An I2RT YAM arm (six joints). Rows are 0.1 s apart.
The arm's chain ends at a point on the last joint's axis. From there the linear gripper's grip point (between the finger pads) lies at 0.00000 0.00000 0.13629 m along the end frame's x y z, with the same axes.
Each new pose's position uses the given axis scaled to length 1; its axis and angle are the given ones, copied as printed.
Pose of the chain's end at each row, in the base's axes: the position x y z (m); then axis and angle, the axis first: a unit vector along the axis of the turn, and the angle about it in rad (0 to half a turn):
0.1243 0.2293 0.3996 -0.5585 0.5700 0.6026 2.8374
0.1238 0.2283 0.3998 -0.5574 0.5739 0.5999 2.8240
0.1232 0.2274 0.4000 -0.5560 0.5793 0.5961 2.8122
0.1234 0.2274 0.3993 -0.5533 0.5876 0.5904 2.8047
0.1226 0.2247 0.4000 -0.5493 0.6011 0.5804 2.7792
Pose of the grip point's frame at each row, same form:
0.0579 0.3436 0.3663 -0.5585 0.5700 0.6026 2.8374
0.0594 0.3435 0.3660 -0.5574 0.5739 0.5999 2.8240
0.0608 0.3435 0.3653 -0.5560 0.5793 0.5961 2.8122
0.0633 0.3442 0.3630 -0.5533 0.5876 0.5904 2.8047
0.0676 0.3433 0.3614 -0.5493 0.6011 0.5804 2.7792

